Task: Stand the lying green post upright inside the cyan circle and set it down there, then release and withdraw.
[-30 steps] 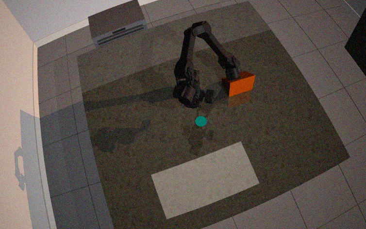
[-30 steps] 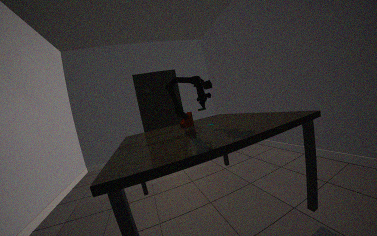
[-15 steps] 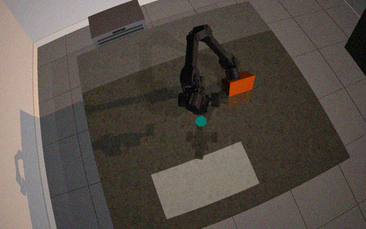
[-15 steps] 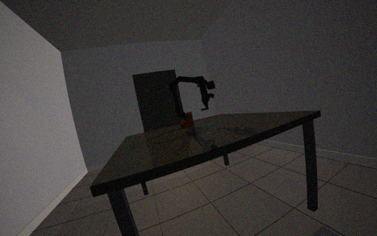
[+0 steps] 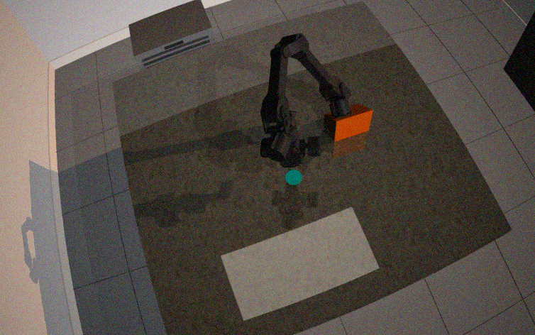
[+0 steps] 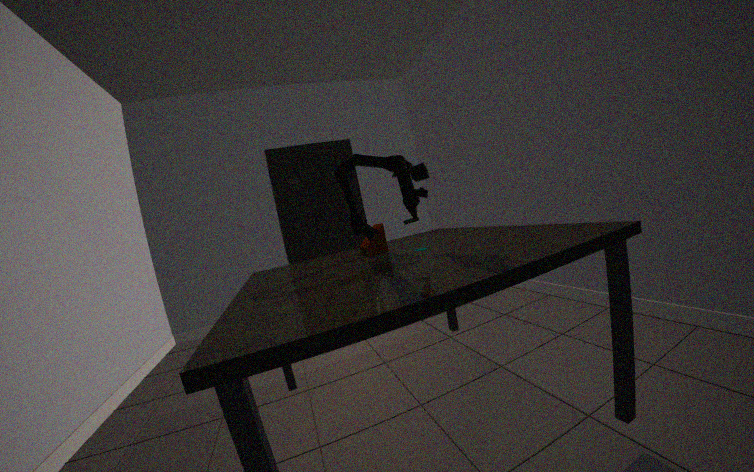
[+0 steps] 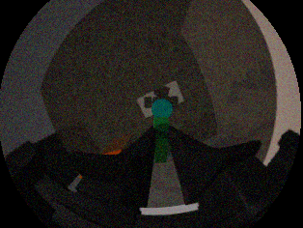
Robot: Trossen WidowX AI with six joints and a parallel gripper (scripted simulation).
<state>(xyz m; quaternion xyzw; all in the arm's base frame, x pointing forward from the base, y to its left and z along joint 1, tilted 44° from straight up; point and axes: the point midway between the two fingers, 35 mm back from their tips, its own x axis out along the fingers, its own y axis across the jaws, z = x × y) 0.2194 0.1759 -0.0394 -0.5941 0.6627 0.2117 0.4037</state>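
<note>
Now: the cyan circle 13 cm below my gripper tip. Also, from my gripper tip: green post (2 cm to the right, 1 cm behind).
</note>
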